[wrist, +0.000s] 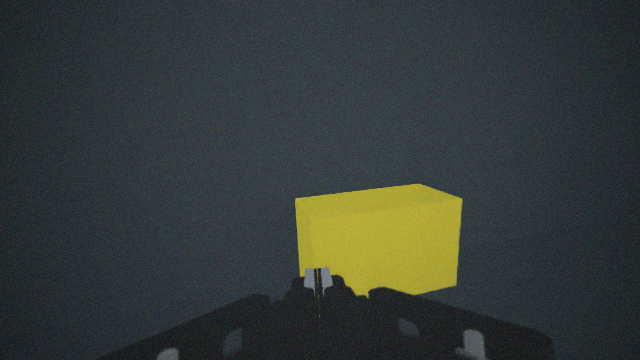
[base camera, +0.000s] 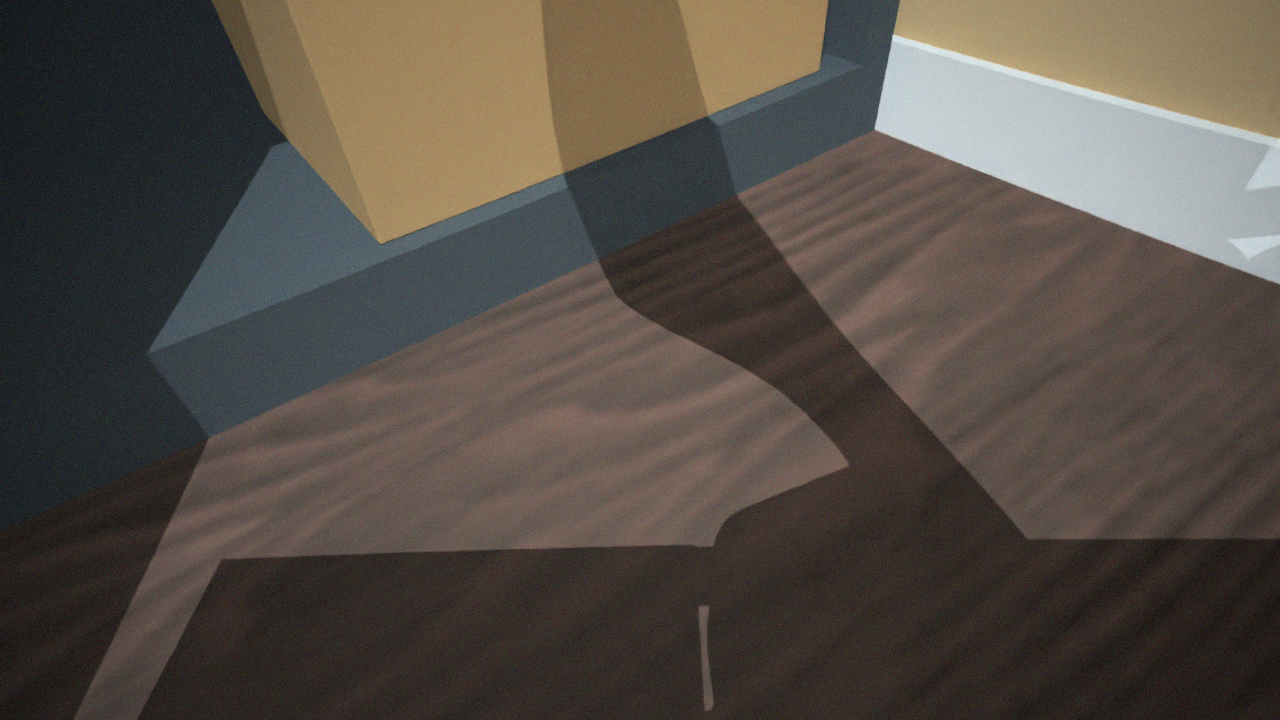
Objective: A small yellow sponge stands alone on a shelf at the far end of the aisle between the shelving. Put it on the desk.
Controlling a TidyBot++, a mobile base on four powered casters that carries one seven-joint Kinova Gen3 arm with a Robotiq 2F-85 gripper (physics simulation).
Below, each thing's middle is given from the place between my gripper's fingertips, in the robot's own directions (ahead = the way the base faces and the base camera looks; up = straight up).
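Labels:
With the yellow sponge [wrist: 406, 238] as my reference, I find my hand 1 cm below it, 3 cm to the left of it and 4 cm short of it.

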